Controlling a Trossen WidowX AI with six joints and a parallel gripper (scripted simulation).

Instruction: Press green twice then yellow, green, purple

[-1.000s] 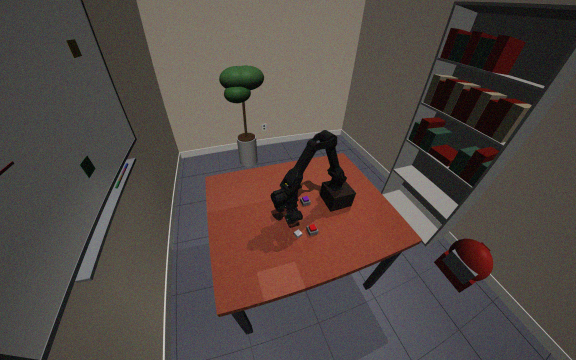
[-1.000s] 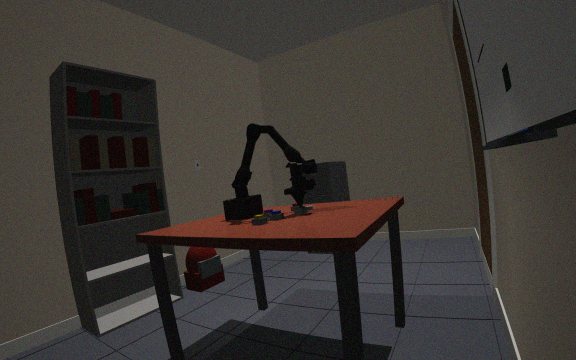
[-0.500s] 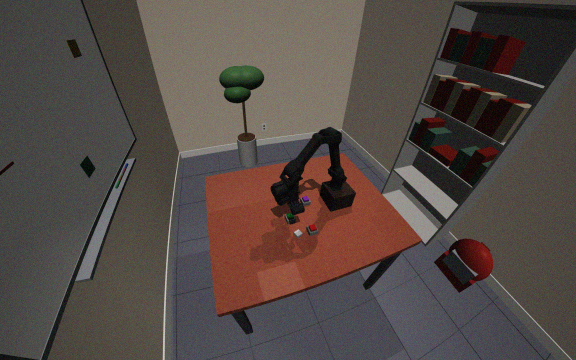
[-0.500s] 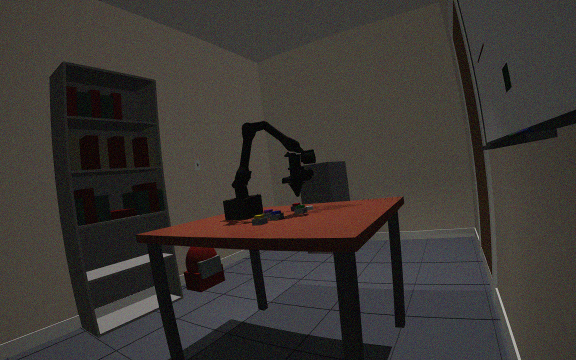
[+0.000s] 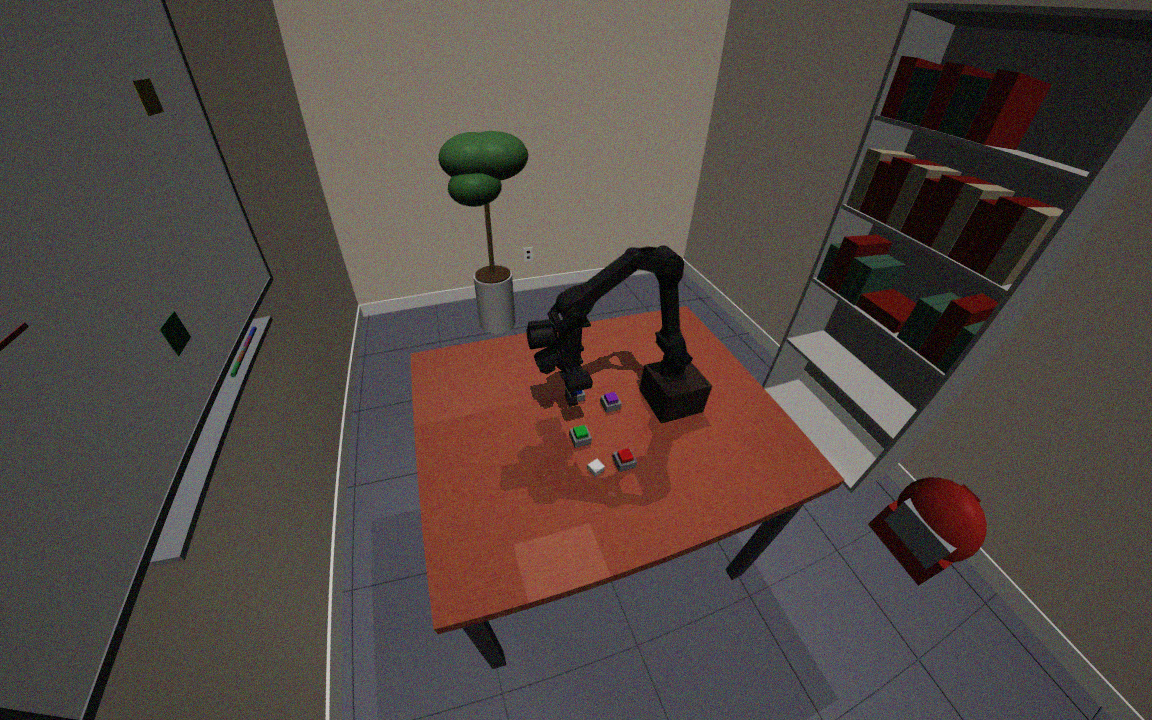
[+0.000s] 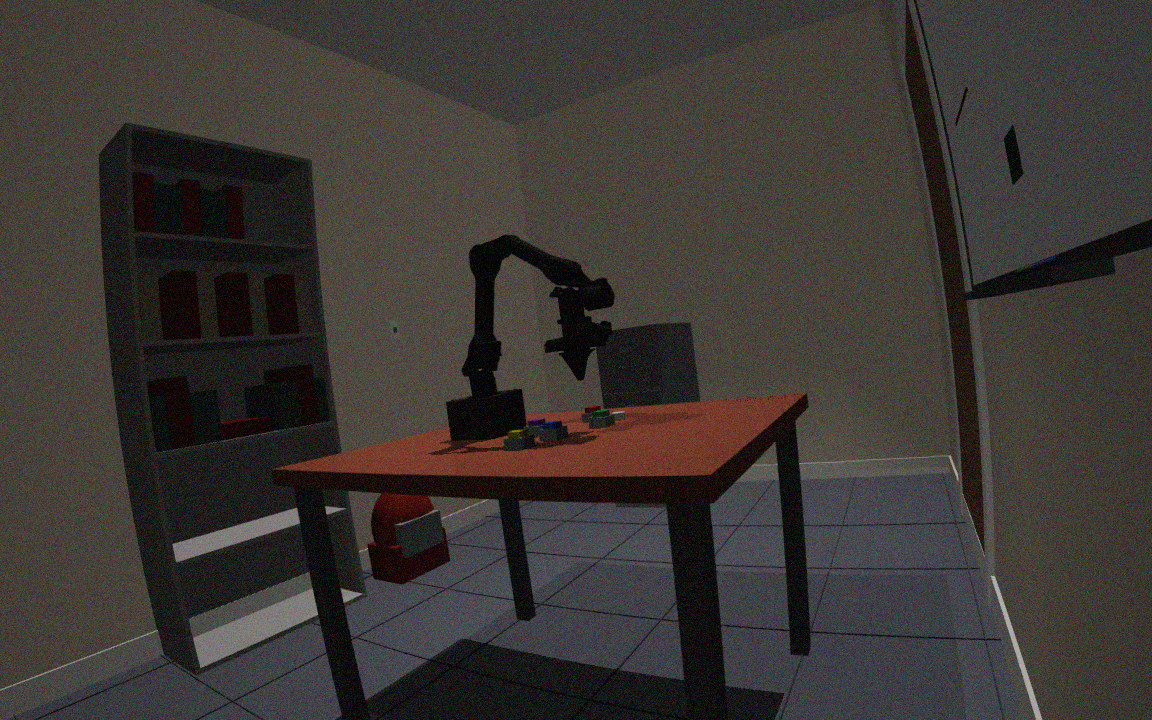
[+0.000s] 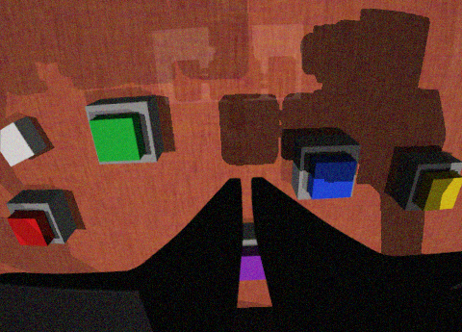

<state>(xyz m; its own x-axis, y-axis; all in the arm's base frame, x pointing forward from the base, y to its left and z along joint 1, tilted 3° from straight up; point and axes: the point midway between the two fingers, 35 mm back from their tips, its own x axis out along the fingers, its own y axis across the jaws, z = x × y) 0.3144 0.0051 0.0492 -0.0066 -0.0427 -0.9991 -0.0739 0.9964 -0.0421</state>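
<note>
My gripper tip is 18 cm to the left of the yellow button, 9 cm above it and 6 cm past it. From my gripper tip the other things lie so: blue button 9 cm below, 8 cm to the right, 4 cm behind; purple button 14 cm behind, 9 cm below, 2 cm to the right; green button 9 cm to the left, 9 cm below, 1 cm behind.
</note>
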